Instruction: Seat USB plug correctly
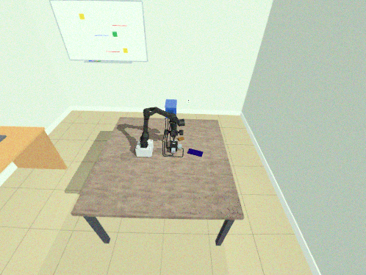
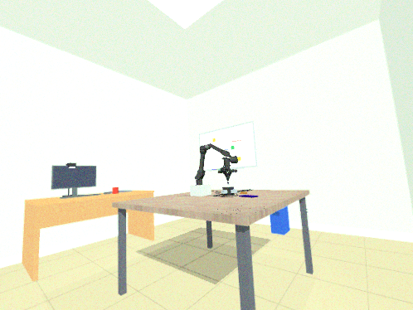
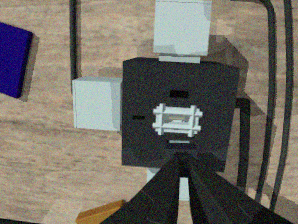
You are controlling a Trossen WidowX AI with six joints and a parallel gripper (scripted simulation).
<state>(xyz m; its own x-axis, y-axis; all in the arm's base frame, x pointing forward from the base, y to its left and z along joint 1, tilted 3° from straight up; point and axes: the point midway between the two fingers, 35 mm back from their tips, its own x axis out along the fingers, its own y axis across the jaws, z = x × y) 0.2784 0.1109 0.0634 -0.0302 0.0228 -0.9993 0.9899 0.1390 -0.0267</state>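
Right now the metal USB plug is 2 cm below my gripper tip. Also, from my gripper tip: purple flat object: 23 cm ahead, 3 cm to the right, 13 cm below.
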